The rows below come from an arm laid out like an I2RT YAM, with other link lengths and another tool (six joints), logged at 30 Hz.
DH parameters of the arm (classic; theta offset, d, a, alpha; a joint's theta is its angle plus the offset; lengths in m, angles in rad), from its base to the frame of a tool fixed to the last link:
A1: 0 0.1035 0.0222 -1.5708
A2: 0 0 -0.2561 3.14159
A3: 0.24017 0 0.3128 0
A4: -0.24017 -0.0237 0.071 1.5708
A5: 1.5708 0.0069 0 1.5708
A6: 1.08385 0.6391 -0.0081 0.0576
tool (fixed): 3.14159 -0.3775 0 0
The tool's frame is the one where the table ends.
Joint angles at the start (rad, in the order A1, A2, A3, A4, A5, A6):
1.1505, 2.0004, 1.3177, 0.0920, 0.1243, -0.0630
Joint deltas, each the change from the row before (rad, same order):
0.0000, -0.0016, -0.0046, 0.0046, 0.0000, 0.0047
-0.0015, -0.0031, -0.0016, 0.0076, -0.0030, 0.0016
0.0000, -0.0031, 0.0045, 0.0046, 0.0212, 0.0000
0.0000, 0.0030, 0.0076, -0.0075, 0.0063, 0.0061
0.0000, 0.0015, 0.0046, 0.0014, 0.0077, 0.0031
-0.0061, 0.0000, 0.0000, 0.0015, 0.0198, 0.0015
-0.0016, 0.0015, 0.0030, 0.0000, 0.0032, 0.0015
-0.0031, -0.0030, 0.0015, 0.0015, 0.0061, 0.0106
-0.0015, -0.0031, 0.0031, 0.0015, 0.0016, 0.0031
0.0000, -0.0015, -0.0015, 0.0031, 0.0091, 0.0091
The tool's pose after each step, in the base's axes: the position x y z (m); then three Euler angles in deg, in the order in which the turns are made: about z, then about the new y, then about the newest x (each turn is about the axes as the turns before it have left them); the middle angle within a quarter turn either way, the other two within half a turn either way. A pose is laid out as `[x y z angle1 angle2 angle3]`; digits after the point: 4 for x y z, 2 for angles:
[0.2658 0.6285 0.0068 110.16 -42.47 135.06]
[0.2665 0.6296 0.0100 110.40 -42.97 134.72]
[0.2726 0.6295 0.0160 110.27 -43.00 133.41]
[0.2744 0.6295 0.0163 109.64 -42.99 133.61]
[0.2768 0.6301 0.0184 109.42 -43.13 133.26]
[0.2854 0.6262 0.0191 108.49 -42.84 132.63]
[0.2875 0.6261 0.0198 108.28 -42.89 132.51]
[0.2912 0.6255 0.0234 107.56 -43.44 132.41]
[0.2932 0.6262 0.0277 107.54 -43.86 132.07]
[0.2954 0.6253 0.0290 106.89 -44.18 131.98]

